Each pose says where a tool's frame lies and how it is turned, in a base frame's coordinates. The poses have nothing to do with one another.
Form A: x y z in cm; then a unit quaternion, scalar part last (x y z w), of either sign.
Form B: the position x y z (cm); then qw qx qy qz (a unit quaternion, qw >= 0). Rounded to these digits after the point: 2 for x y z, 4 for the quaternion.
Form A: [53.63 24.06 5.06 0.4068 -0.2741 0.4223 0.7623]
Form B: [53.63 24.06 5.06 0.7623 0.4068 -0.2741 0.4223]
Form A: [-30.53 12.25 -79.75 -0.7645 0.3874 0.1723 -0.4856]
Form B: [-30.53 12.25 -79.75 0.4856 0.7645 -0.3874 -0.1723]
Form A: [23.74 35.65 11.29 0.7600 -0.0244 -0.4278 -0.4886]
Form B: [23.74 35.65 11.29 0.4886 -0.7600 0.0244 0.4278]
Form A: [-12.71 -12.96 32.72 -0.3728 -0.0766 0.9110 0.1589]
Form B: [-12.71 -12.96 32.72 0.1589 -0.3728 -0.0766 0.9110]
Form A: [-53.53 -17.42 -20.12 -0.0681 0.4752 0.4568 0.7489]
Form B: [-53.53 -17.42 -20.12 0.7489 -0.0681 0.4752 0.4568]
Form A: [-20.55 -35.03 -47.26 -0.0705 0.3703 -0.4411 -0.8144]
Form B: [-20.55 -35.03 -47.26 0.8144 0.0705 -0.3703 0.4411]
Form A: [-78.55 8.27 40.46 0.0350 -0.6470 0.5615 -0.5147]
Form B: [-78.55 8.27 40.46 0.5147 -0.0350 0.6470 -0.5615]
